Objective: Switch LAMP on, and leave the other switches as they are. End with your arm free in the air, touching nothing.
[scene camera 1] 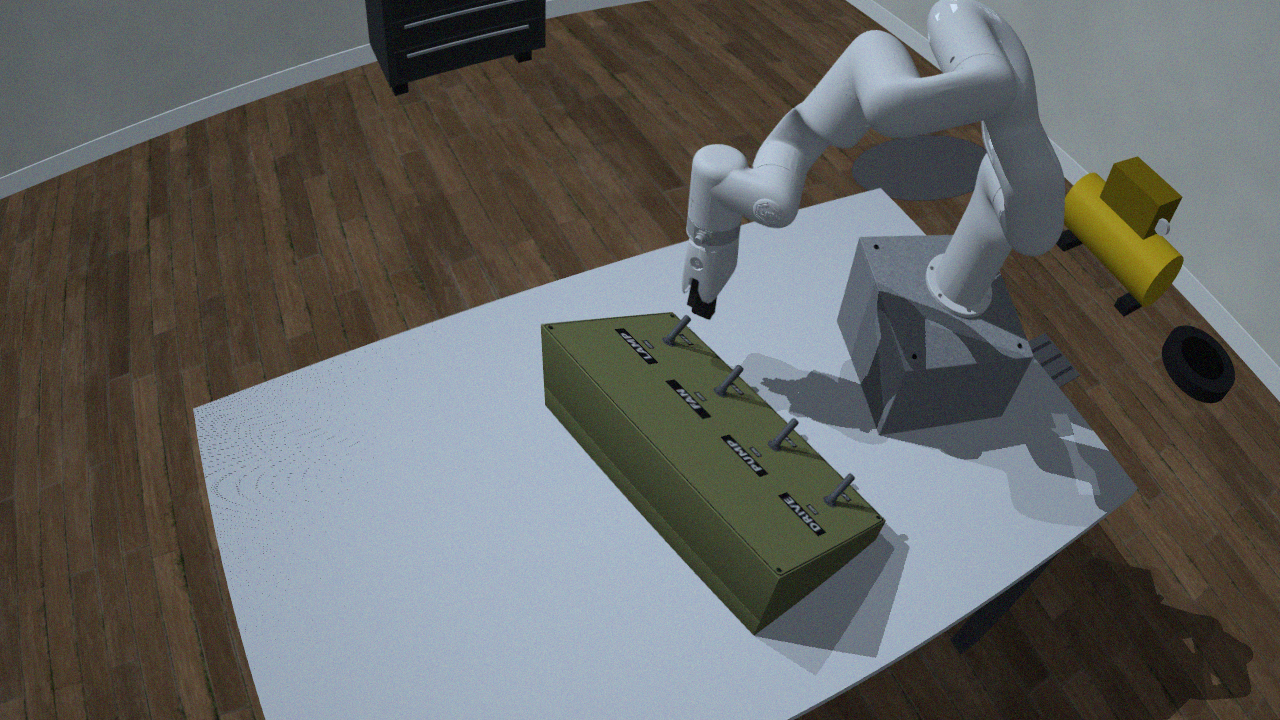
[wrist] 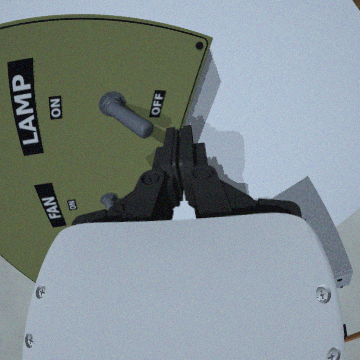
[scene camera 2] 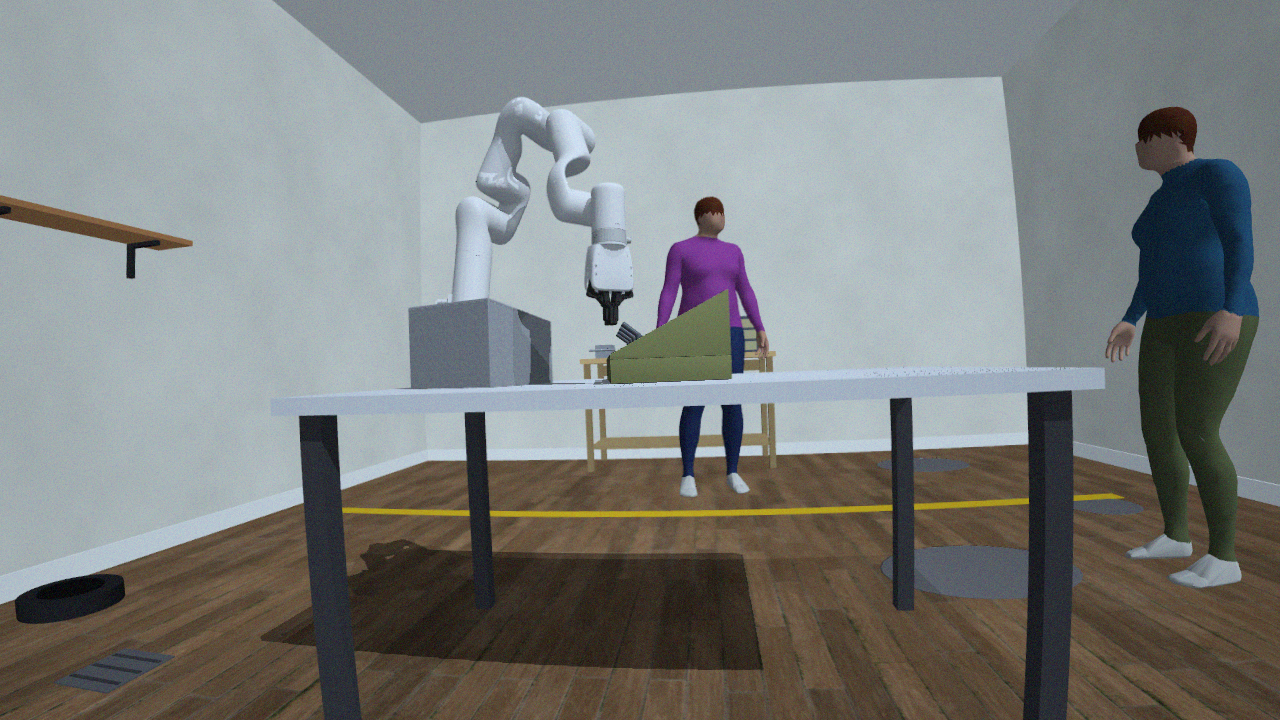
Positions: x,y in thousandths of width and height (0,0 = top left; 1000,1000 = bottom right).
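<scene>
You can find my gripper (scene camera 1: 550,435) here, and that's again my gripper (wrist: 504,401), and once more my gripper (scene camera 2: 478,452). There's a lamp lever (wrist: 396,354) as well.
</scene>
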